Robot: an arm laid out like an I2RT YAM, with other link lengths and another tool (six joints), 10 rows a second.
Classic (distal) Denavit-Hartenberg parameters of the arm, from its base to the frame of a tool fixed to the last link. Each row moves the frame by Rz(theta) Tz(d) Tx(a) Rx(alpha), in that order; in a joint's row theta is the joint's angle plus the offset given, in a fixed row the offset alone. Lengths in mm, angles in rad.
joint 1: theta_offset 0  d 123.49  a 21.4  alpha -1.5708
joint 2: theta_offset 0  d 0  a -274.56  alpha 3.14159
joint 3: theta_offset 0.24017  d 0  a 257.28  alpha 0
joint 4: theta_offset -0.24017  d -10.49  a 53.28  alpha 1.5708
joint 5: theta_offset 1.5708  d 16.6  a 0  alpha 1.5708
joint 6: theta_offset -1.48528  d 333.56  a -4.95  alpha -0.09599
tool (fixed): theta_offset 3.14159  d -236.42  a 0  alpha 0
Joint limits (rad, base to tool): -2.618..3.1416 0..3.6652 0..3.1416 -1.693..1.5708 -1.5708..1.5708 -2.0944..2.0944
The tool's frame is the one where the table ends.
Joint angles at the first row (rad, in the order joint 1, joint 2, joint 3, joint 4, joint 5, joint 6):
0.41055 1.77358 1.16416 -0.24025 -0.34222 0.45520
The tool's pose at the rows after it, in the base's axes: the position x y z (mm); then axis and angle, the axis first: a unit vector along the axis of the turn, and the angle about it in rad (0 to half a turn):
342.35, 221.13, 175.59, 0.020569, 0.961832, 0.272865, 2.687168
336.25, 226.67, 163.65, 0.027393, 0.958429, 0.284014, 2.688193
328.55, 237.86, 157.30, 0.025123, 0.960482, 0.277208, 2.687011
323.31, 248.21, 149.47, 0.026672, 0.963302, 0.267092, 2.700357
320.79, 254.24, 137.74, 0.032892, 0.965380, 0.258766, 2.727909
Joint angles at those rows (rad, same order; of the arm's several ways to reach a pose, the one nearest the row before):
0.41223 1.80018 1.13532 -0.18818 -0.35977 0.48289
0.43184 1.80662 1.08187 -0.10676 -0.35968 0.52150
0.47390 1.81173 1.06486 -0.08246 -0.32193 0.54404
0.51068 1.83047 1.06457 -0.07851 -0.28799 0.56872
0.53054 1.86134 1.06441 -0.07410 -0.27322 0.59313

